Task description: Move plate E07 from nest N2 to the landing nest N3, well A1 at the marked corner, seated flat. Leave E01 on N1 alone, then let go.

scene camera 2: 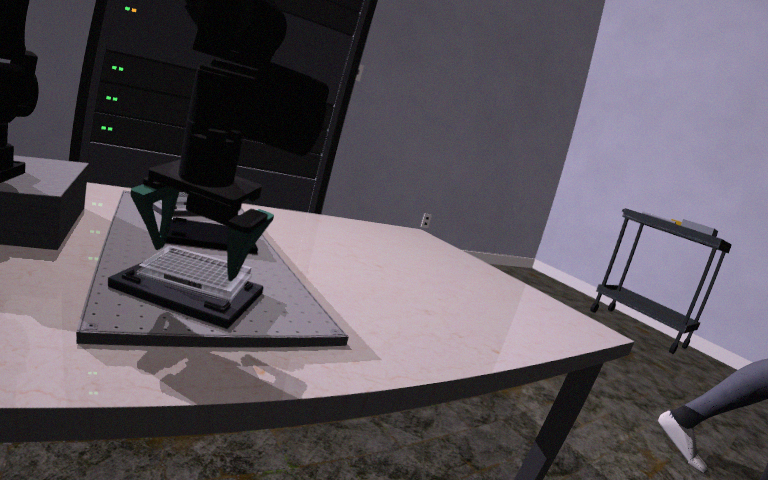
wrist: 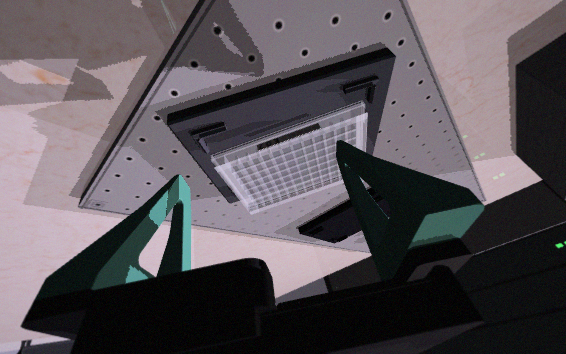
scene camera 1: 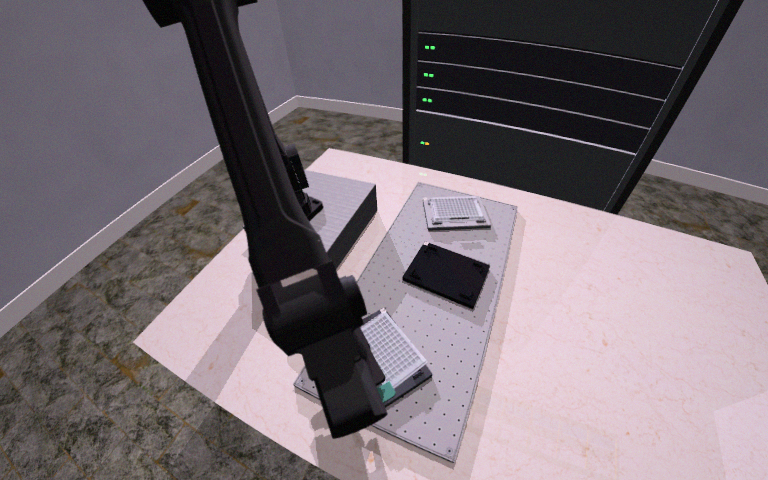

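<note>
The clear gridded plate (scene camera 1: pixel 398 346) (scene camera 2: pixel 192 270) (wrist: pixel 300 162) lies in the near dark nest (scene camera 1: pixel 421 374) (scene camera 2: pixel 243 307) (wrist: pixel 280 107), between its corner clips, and looks flat. Its label strip is too blurred to read here. My gripper (scene camera 2: pixel 195 262) (wrist: pixel 260 164) is open and empty, its green fingers wide apart above the plate, the fingertips close over it. In scene camera 1 the arm hides most of the gripper and part of the plate. The middle black nest (scene camera 1: pixel 447 274) (scene camera 2: pixel 203 233) (wrist: pixel 327 226) is empty. Another plate (scene camera 1: pixel 456 208) sits on the far nest (scene camera 1: pixel 458 227).
All three nests stand on a perforated grey board (scene camera 1: pixel 447 319) (scene camera 2: pixel 283 322) (wrist: pixel 310 30). A raised grey block (scene camera 1: pixel 351 212) (scene camera 2: pixel 33 217) stands beside the board and carries the arm's base. A server rack (scene camera 1: pixel 509 130) stands behind the table.
</note>
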